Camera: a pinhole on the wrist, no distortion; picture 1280 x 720 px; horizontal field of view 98.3 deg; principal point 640.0 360.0 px. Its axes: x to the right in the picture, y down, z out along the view. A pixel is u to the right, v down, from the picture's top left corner.
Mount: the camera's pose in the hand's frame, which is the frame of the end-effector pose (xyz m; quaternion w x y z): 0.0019 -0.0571 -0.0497 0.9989 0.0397 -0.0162 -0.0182
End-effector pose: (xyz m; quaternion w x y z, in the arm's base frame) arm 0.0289 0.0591 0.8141 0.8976 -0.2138 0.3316 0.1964
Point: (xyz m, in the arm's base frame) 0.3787 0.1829 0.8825
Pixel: 1031 368
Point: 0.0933 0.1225 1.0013
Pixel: 494 468
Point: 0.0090 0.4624 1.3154
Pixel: 388 659
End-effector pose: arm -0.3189 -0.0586 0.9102 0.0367 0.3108 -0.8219 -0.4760
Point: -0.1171 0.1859 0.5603
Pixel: 355 49
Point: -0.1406 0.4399 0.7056
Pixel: 239 370
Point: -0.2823 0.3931 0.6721
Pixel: 418 404
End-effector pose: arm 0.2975 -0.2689 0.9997 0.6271 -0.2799 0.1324 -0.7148
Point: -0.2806 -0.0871 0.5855
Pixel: behind the camera
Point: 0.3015 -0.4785 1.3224
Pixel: 1221 271
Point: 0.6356 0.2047 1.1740
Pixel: 121 573
